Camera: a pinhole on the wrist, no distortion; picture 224 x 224 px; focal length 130.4 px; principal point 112.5 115.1 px. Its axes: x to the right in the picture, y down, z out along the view. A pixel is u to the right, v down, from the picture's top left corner.
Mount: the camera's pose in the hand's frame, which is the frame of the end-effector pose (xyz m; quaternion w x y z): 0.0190 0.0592 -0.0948 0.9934 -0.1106 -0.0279 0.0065
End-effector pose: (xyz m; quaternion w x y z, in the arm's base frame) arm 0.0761 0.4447 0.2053 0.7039 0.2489 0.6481 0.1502
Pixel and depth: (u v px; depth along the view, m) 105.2 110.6 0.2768
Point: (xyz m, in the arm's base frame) 0.2608 0.5025 0.2820
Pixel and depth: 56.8 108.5 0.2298
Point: 0.2009 0.4560 0.3394
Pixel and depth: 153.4 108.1 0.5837
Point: 0.5975 0.5916 0.1689
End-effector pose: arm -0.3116 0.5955 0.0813 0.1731 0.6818 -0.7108 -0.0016
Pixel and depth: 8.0 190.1 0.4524
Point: -0.7671 0.9204 -0.1653
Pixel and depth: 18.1 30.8 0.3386
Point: -0.2940 0.7626 -0.2520
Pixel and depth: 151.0 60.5 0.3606
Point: -0.3793 0.4234 -0.1722
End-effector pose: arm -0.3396 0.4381 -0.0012 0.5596 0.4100 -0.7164 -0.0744
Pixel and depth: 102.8 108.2 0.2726
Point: -0.5408 0.4566 -0.0171
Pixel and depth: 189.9 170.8 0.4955
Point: -0.8499 0.3705 0.2938
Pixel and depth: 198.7 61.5 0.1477
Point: -0.4193 0.3638 0.0740
